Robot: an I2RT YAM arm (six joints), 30 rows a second.
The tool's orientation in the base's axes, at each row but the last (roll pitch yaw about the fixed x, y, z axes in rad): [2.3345 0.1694 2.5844]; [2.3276 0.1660 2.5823]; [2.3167 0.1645 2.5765]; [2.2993 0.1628 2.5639]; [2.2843 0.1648 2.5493]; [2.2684 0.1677 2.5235]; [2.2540 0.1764 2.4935]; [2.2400 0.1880 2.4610]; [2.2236 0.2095 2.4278]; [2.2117 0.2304 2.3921]
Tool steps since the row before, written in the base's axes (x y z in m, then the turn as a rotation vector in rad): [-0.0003 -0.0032 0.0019 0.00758 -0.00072 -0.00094]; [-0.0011 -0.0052 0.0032 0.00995 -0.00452 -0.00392]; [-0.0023 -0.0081 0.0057 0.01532 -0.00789 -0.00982]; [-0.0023 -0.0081 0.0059 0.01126 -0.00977 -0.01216]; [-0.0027 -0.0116 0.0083 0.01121 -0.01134 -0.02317]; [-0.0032 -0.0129 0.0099 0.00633 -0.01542 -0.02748]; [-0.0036 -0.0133 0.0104 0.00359 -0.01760 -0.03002]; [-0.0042 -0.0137 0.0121 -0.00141 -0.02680 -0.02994]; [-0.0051 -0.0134 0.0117 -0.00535 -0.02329 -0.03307]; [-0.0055 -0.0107 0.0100 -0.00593 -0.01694 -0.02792]
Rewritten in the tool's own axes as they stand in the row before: [-0.0017 -0.0008 -0.0032 -0.00656 0.00085 0.00389]; [-0.0023 -0.0014 -0.0056 -0.01004 -0.00312 0.00494]; [-0.0033 -0.0016 -0.0095 -0.01532 -0.00813 0.00961]; [-0.0034 -0.0013 -0.0096 -0.01260 -0.01209 0.00806]; [-0.0055 -0.0016 -0.0133 -0.01162 -0.02128 0.01426]; [-0.0065 -0.0011 -0.0152 -0.00931 -0.02828 0.01210]; [-0.0069 -0.0008 -0.0158 -0.00801 -0.03225 0.01095]; [-0.0075 0.0003 -0.0172 -0.00989 -0.03885 0.00304]; [-0.0072 0.0001 -0.0170 -0.00408 -0.04037 0.00430]; [-0.0055 0.0003 -0.0147 -0.00063 -0.03294 0.00406]
